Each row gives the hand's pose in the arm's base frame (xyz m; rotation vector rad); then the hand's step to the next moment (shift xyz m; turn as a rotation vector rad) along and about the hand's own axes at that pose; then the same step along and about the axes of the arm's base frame.
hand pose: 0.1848 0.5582 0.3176 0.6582 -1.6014 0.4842
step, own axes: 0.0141 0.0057 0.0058 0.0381 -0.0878 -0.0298
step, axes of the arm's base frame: -0.0090 -0.0014 0.0135 0.0781 -0.0514 0.0362
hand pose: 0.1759 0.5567 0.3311 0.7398 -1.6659 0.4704
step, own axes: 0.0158 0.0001 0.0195 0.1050 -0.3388 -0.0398
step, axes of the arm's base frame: -0.0156 -0.0163 0.0110 0.2519 -0.2391 0.0820
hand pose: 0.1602 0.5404 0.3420 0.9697 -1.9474 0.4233
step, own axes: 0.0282 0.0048 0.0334 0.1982 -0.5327 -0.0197
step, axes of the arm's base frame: -0.0310 -0.0307 0.0058 0.3620 -0.4179 0.1333
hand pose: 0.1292 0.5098 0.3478 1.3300 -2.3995 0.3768
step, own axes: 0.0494 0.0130 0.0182 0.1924 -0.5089 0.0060
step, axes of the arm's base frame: -0.0385 -0.0378 0.0048 0.3396 -0.4115 0.1065
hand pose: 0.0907 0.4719 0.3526 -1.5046 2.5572 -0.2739
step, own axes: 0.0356 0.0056 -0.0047 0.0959 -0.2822 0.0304
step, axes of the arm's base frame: -0.0229 -0.0282 0.0016 0.1998 -0.2208 0.0333
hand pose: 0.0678 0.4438 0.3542 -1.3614 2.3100 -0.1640
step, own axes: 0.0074 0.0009 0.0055 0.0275 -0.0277 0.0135
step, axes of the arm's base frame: -0.0014 -0.0052 -0.0076 0.0168 -0.0358 -0.0119
